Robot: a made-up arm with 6 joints.
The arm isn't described. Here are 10 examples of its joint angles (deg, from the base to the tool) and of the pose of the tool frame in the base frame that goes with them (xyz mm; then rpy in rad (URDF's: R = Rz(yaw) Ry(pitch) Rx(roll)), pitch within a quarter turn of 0, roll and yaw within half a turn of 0).
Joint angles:
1: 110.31 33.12 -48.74 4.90 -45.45 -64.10
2: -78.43 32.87 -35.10 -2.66 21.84 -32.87
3: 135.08 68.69 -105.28 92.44 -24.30 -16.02
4: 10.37 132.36 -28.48 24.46 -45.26 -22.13
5: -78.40 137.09 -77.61 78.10 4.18 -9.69
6: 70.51 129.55 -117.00 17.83 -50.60 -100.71
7: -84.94 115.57 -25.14 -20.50 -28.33 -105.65
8: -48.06 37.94 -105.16 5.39 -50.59 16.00
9: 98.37 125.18 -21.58 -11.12 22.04 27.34
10: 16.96 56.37 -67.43 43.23 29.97 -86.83
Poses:
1: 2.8 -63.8 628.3 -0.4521 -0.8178 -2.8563
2: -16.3 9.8 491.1 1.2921 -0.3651 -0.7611
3: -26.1 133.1 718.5 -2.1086 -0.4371 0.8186
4: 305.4 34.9 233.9 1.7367 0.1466 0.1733
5: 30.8 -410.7 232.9 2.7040 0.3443 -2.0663
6: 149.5 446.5 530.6 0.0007 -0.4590 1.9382
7: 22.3 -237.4 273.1 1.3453 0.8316 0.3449
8: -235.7 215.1 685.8 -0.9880 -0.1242 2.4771
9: -32.5 217.6 217.5 1.7788 1.1973 1.3226
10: 52.9 79.9 589.2 1.0553 -0.3707 1.3897
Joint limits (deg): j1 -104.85..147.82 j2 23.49..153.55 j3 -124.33..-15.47 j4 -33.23..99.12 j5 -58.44..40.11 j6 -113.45..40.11
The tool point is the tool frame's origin. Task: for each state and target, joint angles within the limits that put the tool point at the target. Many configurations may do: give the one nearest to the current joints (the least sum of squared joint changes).
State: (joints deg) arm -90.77 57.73 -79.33 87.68 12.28 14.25
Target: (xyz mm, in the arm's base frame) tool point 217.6 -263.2 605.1
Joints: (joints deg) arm -49.02 103.90 -111.76 88.88 22.49 10.61
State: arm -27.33 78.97 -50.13 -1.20 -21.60 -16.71
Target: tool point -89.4 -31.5 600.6
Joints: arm -14.34 35.98 -41.96 35.04 -40.95 -5.32
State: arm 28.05 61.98 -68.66 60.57 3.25 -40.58
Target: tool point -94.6 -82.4 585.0
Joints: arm 25.49 23.49 -53.60 69.95 -18.09 -35.26
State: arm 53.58 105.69 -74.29 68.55 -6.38 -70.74
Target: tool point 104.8 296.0 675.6
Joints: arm 69.12 97.86 -112.95 64.17 -6.13 -70.04
